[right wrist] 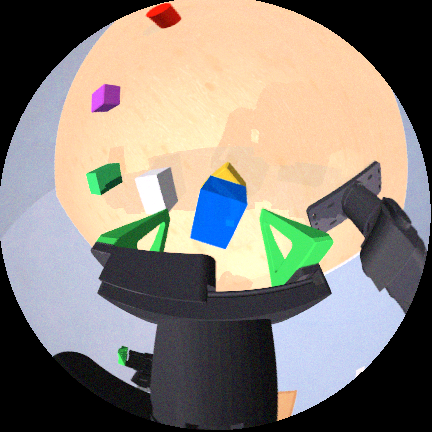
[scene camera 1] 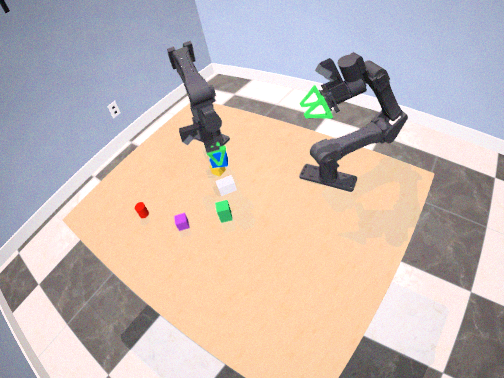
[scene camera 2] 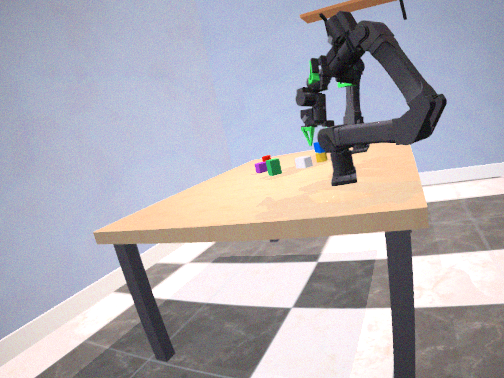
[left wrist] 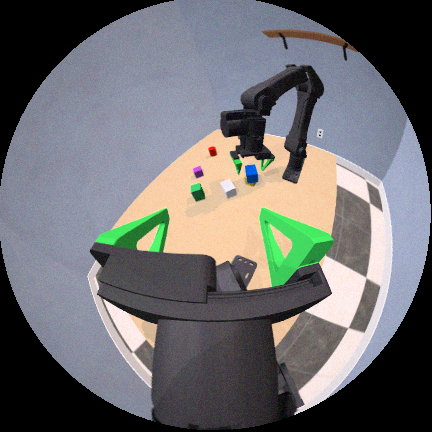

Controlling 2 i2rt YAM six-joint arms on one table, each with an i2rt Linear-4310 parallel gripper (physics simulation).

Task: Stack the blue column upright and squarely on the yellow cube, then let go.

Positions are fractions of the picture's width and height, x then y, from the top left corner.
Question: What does the green cube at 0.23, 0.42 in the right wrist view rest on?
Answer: The table.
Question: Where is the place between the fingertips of the left gripper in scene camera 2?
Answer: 0.64, 0.22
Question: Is the right gripper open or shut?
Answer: Open.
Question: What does the blue column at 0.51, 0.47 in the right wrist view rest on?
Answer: A yellow cube.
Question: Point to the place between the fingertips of the left gripper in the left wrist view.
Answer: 0.49, 0.49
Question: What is the left gripper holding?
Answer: Nothing.
